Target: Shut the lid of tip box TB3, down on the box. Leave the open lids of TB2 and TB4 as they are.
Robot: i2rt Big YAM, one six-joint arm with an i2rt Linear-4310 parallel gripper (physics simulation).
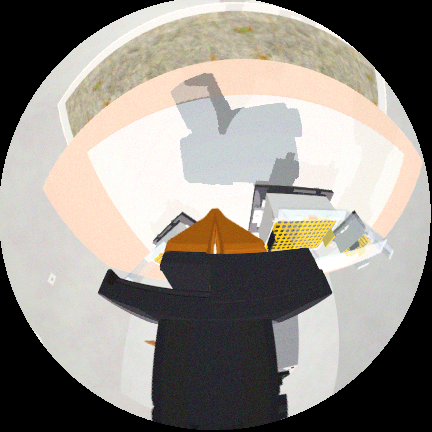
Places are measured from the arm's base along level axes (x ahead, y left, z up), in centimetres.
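Pixels of known places: gripper, between the fingertips: (214, 213).
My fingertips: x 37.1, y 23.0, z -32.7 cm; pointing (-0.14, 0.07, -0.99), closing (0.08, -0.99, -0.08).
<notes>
Behind a point stands the place of what it marks.
My gripper (214, 213) @(x 37.1, y 23.0, z -32.7 cm) is shut and empty; its two orange fingers meet at the tip, between the boxes. A grey tip box (295, 202) @(x 36.8, y 11.5, z -37.3 cm) with a yellow perforated tip rack (302, 235) stands open right of the fingers, in a black-edged holder. A second tip box (351, 235) @(x 41.0, y 10.9, z -27.9 cm) with some yellow stands farther right, with clear lid material around it. Left of the fingers, a third tip box (175, 231) @(x 27.0, y 29.8, z -37.3 cm) is mostly hidden behind the gripper; a clear panel (147, 262) @(x 29.3, y 31.6, z -29.4 cm), seemingly its open lid, reaches down-left. No labels are readable, so I cannot tell which box is TB3.
The white table top (135, 165) @(x 38.4, y 36.6, z -40.3 cm) has a peach border (75, 200) @(x 27.9, y 68.5, z -40.6 cm). Grey shadows of the arm lie on it beyond the fingers. A mottled grey-green rug (240, 40) with a white edge lies past the table. Part of a grey block (286, 340) @(x 6.3, y -2.5, z -14.9 cm) shows beside the gripper body.
</notes>
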